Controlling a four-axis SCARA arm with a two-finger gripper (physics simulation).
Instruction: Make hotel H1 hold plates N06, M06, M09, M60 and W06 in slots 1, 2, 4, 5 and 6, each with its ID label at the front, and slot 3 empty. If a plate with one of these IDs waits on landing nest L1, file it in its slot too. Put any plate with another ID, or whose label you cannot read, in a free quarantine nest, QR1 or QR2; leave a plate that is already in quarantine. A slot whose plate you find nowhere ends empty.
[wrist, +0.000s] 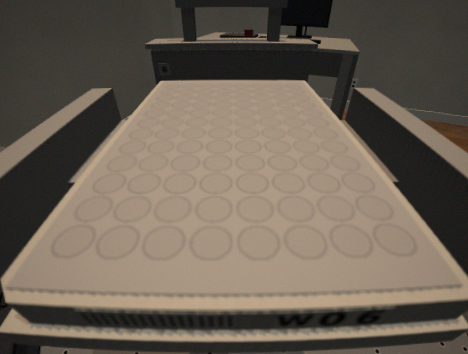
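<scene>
A pale plate (232, 195) with rows of round well outlines fills the middle of the wrist view, level. The ID label W06 (330, 319) and a barcode (157, 320) are on its near edge, facing the camera. My gripper (233, 108) is shut on this plate, one finger along each long side. The hotel, its slots, landing nest L1 and the quarantine nests cannot be made out in this view.
A desk (339, 46) stands in the background with a dark monitor (306, 12) and a small red object (248, 32). A grey frame with two uprights (189, 24) shows at the top. A surface with small holes (300, 347) shows at the bottom edge.
</scene>
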